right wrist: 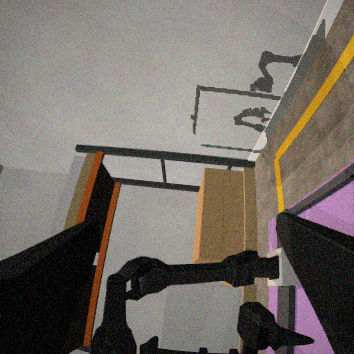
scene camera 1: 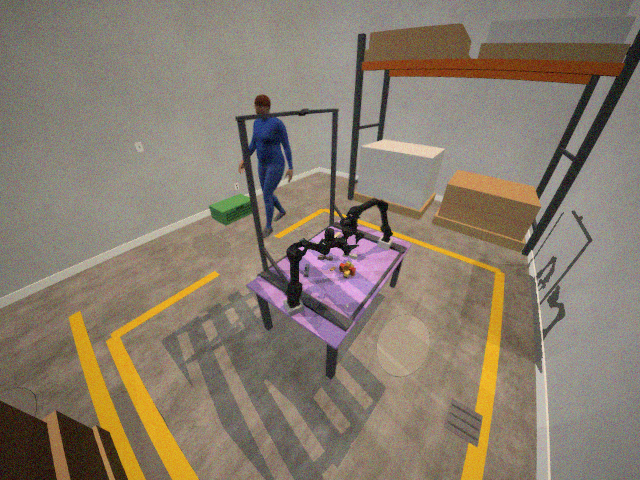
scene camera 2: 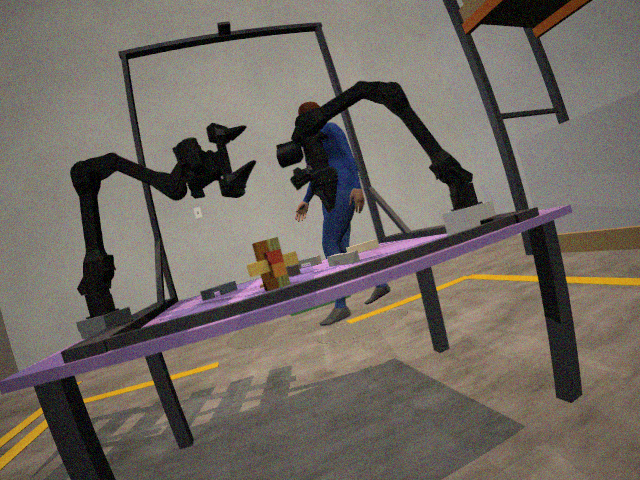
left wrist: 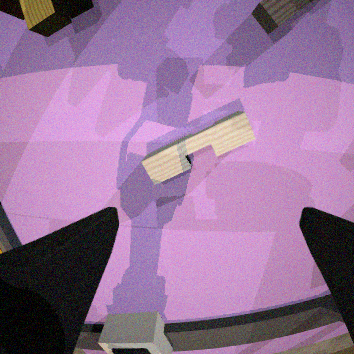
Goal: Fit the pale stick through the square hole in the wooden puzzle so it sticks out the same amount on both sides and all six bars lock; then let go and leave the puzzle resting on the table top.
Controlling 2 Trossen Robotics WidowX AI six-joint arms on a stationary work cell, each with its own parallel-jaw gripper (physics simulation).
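Places are measured from the left arm's base along level axes (x up, y ahead, z left), in metres.
Pixels of known places: left gripper, fingertip midpoint: (scene camera 1: 351,241) (scene camera 2: 331,210) (left wrist: 211,217); right gripper, fingertip midpoint: (right wrist: 189,225) (scene camera 1: 358,239) (scene camera 2: 249,143); left arm's base at its link origin: (right wrist: 273,267) (scene camera 1: 385,239) (scene camera 2: 466,207); right arm's base at its link origin: (scene camera 1: 293,303) (scene camera 2: 103,314).
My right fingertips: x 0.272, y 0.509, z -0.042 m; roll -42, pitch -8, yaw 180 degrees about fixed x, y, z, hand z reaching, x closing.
For each thing: its top centre in the pictures, then the offset to it from my right fingertips. "*": a spot on its surface instead. Level surfaces: height alone.
- purple table at its surface level: dx -0.333 m
- pale stick at its top centre: (left wrist: 197,149) (scene camera 2: 341,253) dx -0.305, dy -0.193, dz -0.137 m
- dark notched bar at its top centre: (scene camera 2: 217,286) dx -0.305, dy +0.147, dz -0.317 m
- greyish piece at a spot on its surface: (scene camera 2: 343,257) * dx -0.314, dy -0.185, dz -0.108 m
- cream piece at its top centre: (scene camera 2: 361,243) dx -0.305, dy -0.370, dz -0.374 m
- brown bar at a spot on its surface: (left wrist: 280,17) * dx -0.305, dy -0.087, dz -0.246 m
The wooden puzzle (scene camera 1: 347,269) (scene camera 2: 271,263), a cross-shaped cluster of red, orange, yellow and brown bars, stands on the purple table (scene camera 2: 178,313); one corner of it shows at the upper left of the left wrist view. A pale stick (left wrist: 200,145) with a notch lies on the table, ahead of my left gripper and between its fingers' lines of view. Which scene piece it matches is unclear. My left gripper (scene camera 2: 328,196) (left wrist: 211,217) is open and empty, pointing down above the table. My right gripper (scene camera 2: 250,144) (right wrist: 189,225) is open and empty, raised high, pointing sideways. The square hole cannot be made out.
A dark notched bar (scene camera 2: 218,290) lies left of the puzzle in scene camera 2; a greyish piece (scene camera 2: 343,257) and a cream piece (scene camera 2: 363,246) lie right of it. A brown bar (left wrist: 280,17) shows in the left wrist view. A dark overhead frame (scene camera 2: 175,43) spans behind; a person (scene camera 1: 269,149) stands beyond.
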